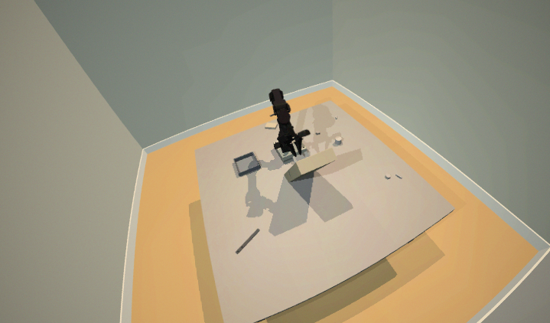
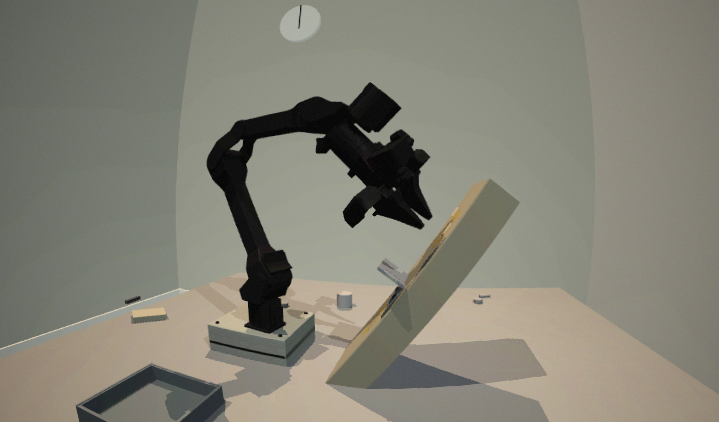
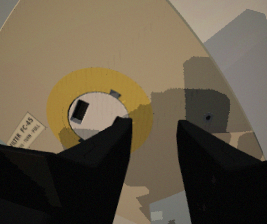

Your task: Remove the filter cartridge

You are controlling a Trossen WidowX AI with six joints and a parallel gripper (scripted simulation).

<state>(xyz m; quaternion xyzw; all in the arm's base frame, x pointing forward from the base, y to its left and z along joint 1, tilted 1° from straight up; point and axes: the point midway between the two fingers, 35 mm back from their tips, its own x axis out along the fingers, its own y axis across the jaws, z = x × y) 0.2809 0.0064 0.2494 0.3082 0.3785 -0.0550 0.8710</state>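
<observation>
My gripper tip is 50 mm to the right of the round grey filter cartridge, 40 mm short of it and 20 mm above it. Round my gripper tip: tray (310 mm behind, 300 mm to the right, 270 mm below); then tan block (680 mm behind, 270 mm below, 50 mm to the right); then tan service panel (90 mm below, 40 mm to the left).
</observation>
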